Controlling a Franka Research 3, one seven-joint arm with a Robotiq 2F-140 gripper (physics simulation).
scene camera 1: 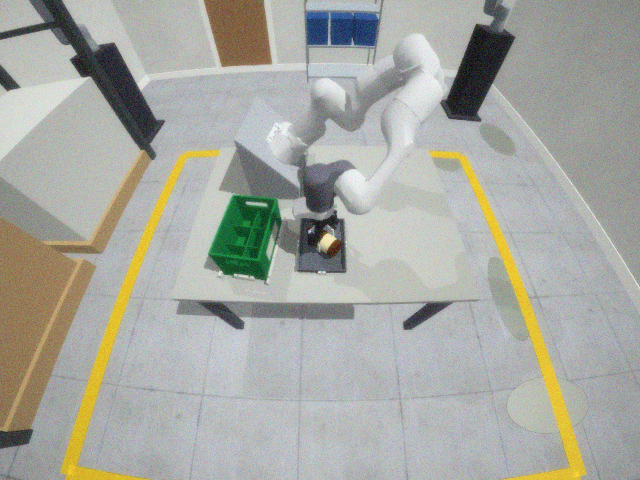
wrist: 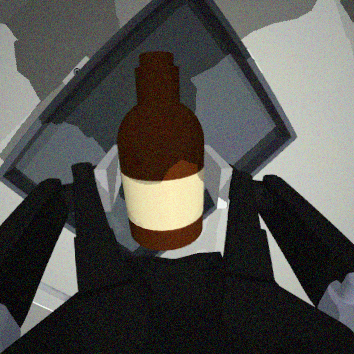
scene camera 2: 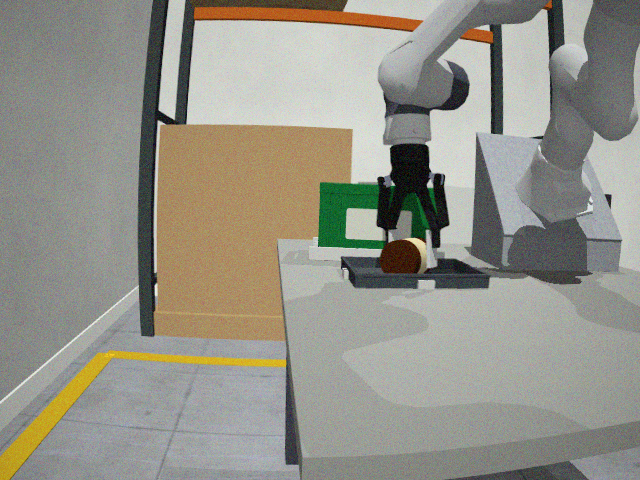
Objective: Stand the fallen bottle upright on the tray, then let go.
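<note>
The brown bottle (scene camera 1: 329, 244) (scene camera 2: 402, 257) (wrist: 162, 202) with a cream label lies on its side at the tray (scene camera 1: 310, 263) (scene camera 2: 382, 281) (wrist: 225, 95). Its base faces scene camera 2, and its neck points away, toward the top of the wrist view. My gripper (scene camera 1: 323, 232) (scene camera 2: 412, 244) (wrist: 161, 159) points down over the tray and is shut on the bottle, one pale pad against each side near the upper part of the label. The bottle's neck is hidden in scene camera 2. Whether the bottle still touches the tray floor is hard to tell.
A green divided crate (scene camera 1: 245, 237) (scene camera 2: 333, 217) stands left of the tray in scene camera 1. A grey sloped block (scene camera 1: 263, 149) (scene camera 2: 488, 206) stands behind, with another white arm part near it. The table (scene camera 1: 392, 248) (scene camera 2: 465, 361) carries them.
</note>
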